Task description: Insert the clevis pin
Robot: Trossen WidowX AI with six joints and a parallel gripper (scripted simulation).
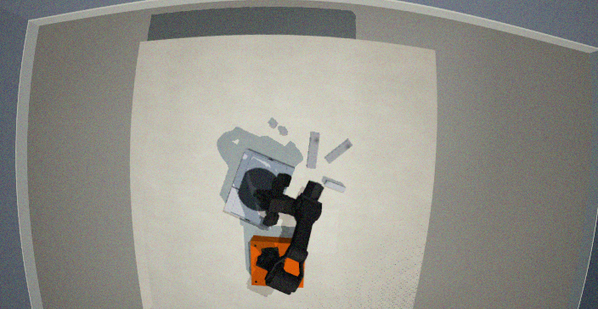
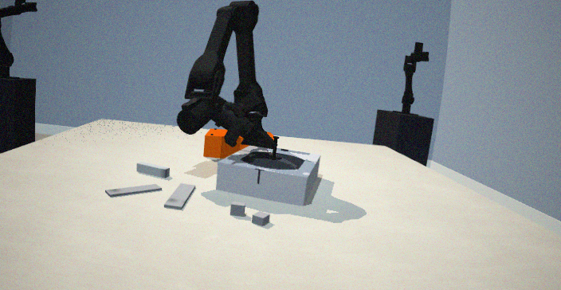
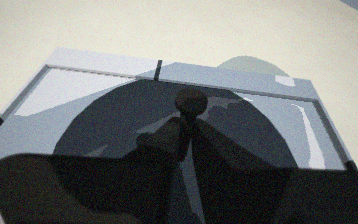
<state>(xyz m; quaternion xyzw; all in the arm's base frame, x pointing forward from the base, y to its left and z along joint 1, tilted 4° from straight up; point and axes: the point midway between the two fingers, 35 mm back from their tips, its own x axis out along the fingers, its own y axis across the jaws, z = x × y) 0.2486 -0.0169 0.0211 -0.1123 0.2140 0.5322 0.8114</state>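
Now: the steel tray 40 mm below my gripper tip. Also, from my gripper tip: clevis pin right at my gripper tip; then dark aluminium disc 30 mm below; then grey block 280 mm to the right, 80 mm below, 20 mm behind.
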